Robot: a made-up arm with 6 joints. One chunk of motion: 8 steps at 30 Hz.
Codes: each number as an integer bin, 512 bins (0 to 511) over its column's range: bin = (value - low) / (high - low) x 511, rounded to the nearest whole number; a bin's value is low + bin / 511 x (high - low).
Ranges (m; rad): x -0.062..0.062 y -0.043..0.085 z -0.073..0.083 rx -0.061..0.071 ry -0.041..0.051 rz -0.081..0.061
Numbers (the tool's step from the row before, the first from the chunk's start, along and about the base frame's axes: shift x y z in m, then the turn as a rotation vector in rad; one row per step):
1: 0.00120 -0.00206 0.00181 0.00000 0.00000 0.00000
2: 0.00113 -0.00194 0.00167 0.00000 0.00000 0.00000
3: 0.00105 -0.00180 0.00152 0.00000 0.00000 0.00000
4: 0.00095 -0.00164 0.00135 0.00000 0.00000 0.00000
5: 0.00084 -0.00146 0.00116 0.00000 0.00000 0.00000
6: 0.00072 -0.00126 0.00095 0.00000 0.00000 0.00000
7: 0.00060 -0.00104 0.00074 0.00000 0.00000 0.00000
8: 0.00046 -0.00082 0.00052 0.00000 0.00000 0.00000
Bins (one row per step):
1: 260 163 245 236 228 291
2: 260 164 245 236 228 291
3: 260 164 244 236 228 291
4: 259 165 244 236 228 291
5: 259 166 243 236 228 291
6: 258 167 242 236 228 291
7: 258 168 242 236 228 291
8: 257 168 241 236 228 291

